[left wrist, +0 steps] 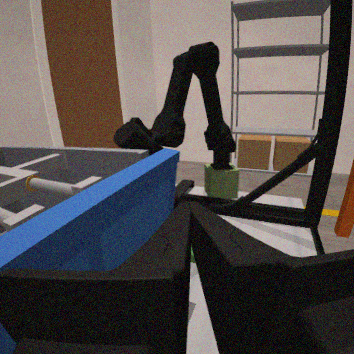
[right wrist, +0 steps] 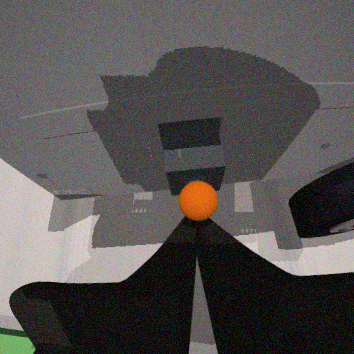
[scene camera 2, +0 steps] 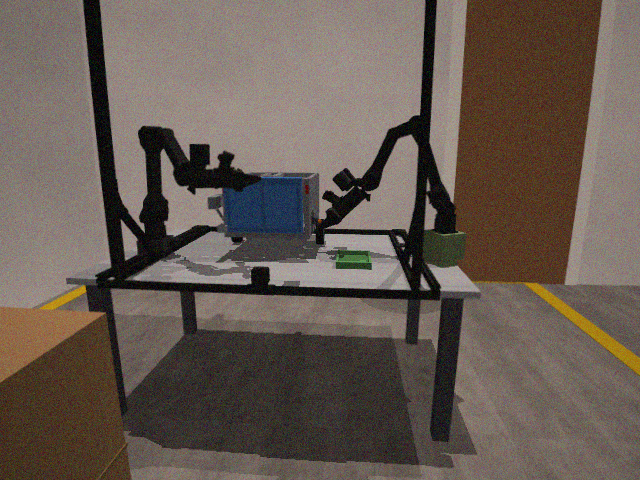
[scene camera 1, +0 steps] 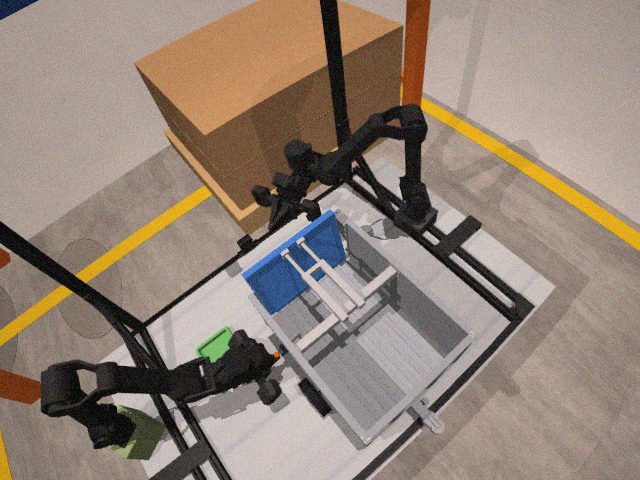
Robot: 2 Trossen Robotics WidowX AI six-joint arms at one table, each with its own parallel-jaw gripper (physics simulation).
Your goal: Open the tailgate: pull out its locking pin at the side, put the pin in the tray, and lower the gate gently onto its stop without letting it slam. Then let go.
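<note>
The blue tailgate [scene camera 1: 270, 286] [scene camera 2: 266, 205] [left wrist: 88, 225] stands upright at the end of the grey truck bed [scene camera 1: 413, 295] [scene camera 2: 312, 190]. My left gripper [scene camera 1: 287, 215] [scene camera 2: 253, 180] [left wrist: 187, 210] is shut and empty, its tips at the gate's top edge on the outer side. The pin's orange knob [scene camera 1: 276, 354] [scene camera 2: 319, 221] [right wrist: 198, 200] sticks out of the bed's side wall [right wrist: 175, 53]. My right gripper [scene camera 1: 271, 358] [right wrist: 194, 221] is shut, its closed tips touching the knob from below. The green tray [scene camera 1: 213, 345] [scene camera 2: 352, 259] lies on the table beside the right arm.
A large cardboard box [scene camera 1: 261, 86] stands behind the table. A green block [scene camera 1: 142, 435] [scene camera 2: 444, 248] [left wrist: 221, 182] sits under the right arm's base. Black frame posts [scene camera 1: 334, 71] and rails edge the table. A black wheel [scene camera 1: 270, 391] sits under the bed.
</note>
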